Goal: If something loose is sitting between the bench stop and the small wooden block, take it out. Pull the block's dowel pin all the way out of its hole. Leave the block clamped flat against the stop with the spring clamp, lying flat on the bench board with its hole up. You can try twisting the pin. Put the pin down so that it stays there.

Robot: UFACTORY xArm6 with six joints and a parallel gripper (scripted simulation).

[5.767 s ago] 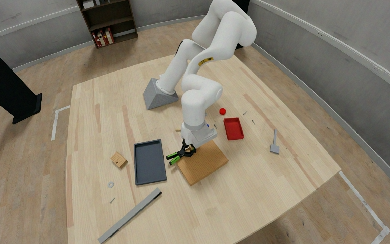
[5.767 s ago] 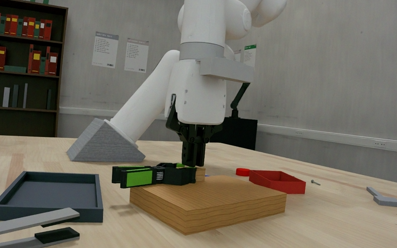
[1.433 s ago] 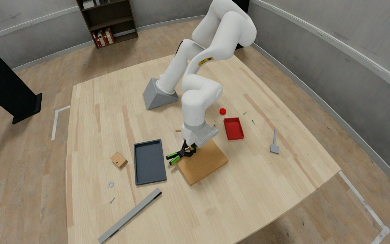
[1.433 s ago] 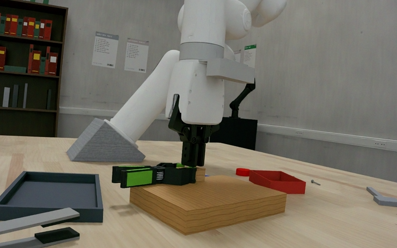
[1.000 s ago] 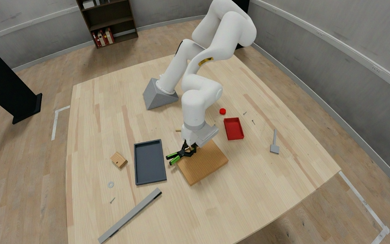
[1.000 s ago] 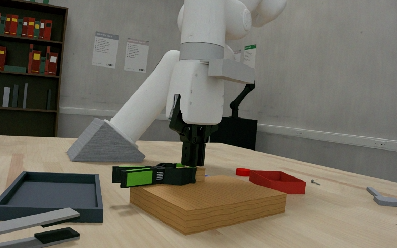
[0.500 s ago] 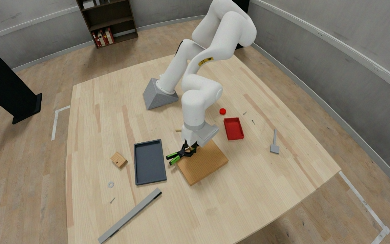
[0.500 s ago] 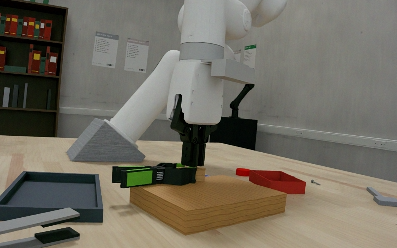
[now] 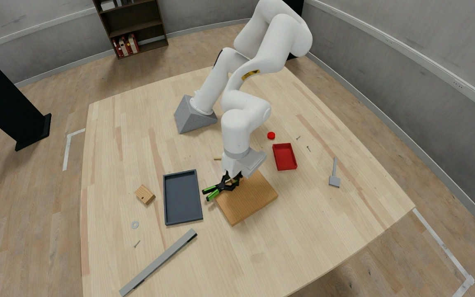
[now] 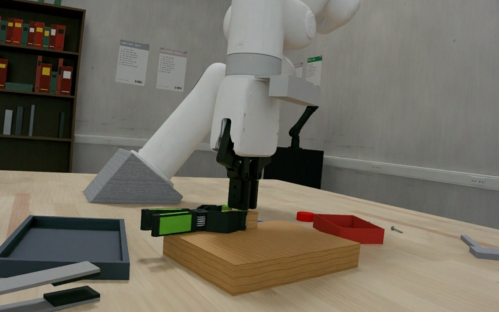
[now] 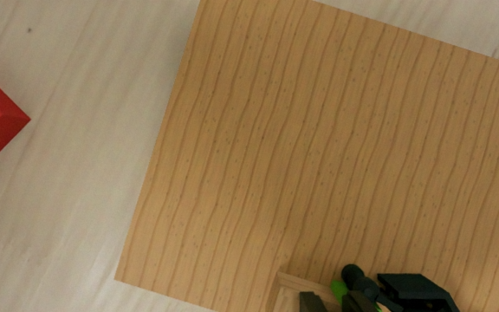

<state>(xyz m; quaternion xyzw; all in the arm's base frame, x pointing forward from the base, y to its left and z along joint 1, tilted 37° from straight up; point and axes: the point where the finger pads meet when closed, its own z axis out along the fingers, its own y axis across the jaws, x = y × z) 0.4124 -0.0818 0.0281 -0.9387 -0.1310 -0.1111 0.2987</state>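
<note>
My hand is 2 cm above the dowel pin. From my hand the other things lie so: loose dowel: 13 cm behind, 1 cm to the left, 7 cm below; bench board: 6 cm ahead, 1 cm to the right, 5 cm below; small wooden block: 4 cm below.
</note>
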